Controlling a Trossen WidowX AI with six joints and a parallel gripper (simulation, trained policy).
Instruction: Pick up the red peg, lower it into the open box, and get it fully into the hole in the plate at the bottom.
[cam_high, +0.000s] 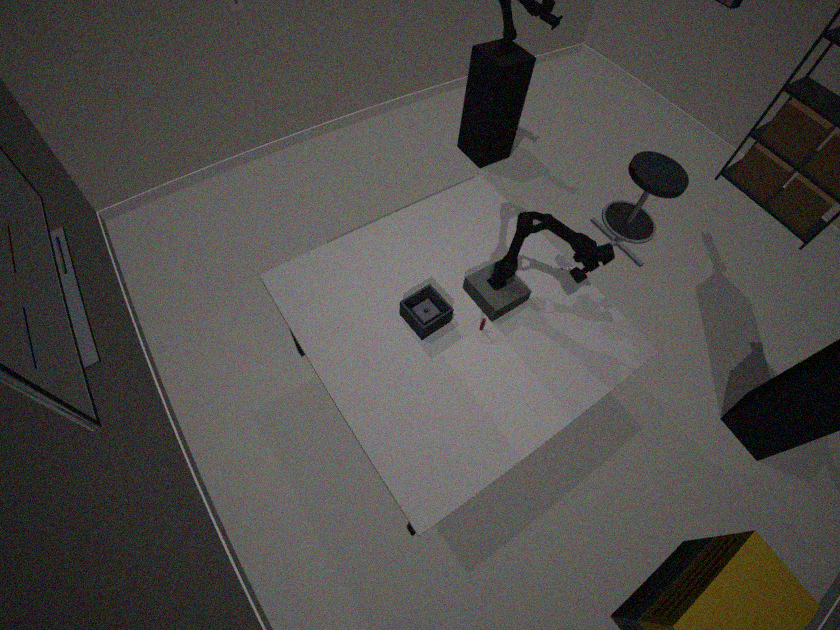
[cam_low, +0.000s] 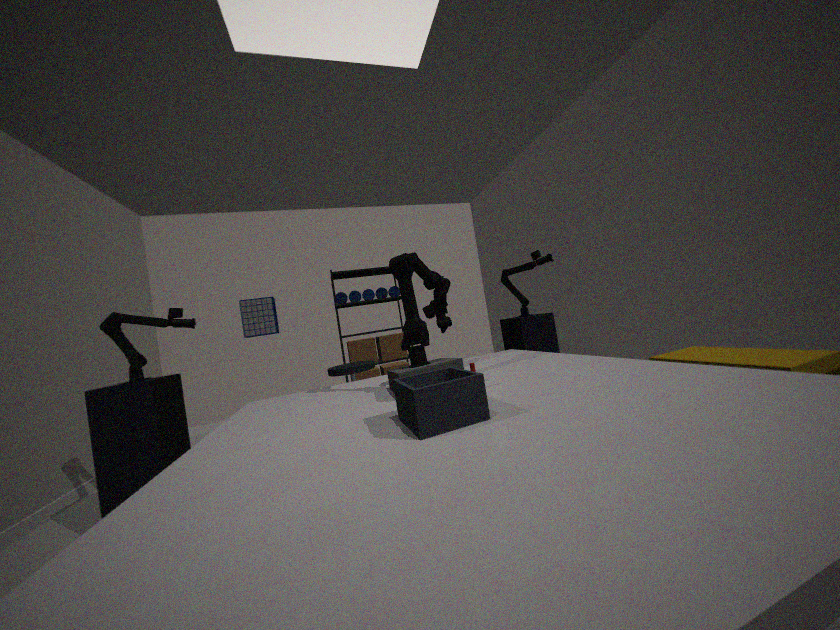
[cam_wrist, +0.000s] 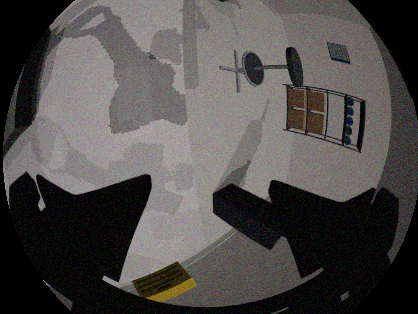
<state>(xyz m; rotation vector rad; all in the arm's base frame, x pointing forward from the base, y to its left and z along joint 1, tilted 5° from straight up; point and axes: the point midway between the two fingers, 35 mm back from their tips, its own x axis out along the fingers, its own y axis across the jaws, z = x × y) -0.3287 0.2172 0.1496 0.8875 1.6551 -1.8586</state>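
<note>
Right now the red peg is 520 mm ahead of my gripper tip, 90 mm to the right of it and 150 mm below it. Round my gripper tip: grey plate: 700 mm ahead, 260 mm to the right, 140 mm below; dark box: 700 mm ahead, 260 mm to the right, 160 mm below.
</note>
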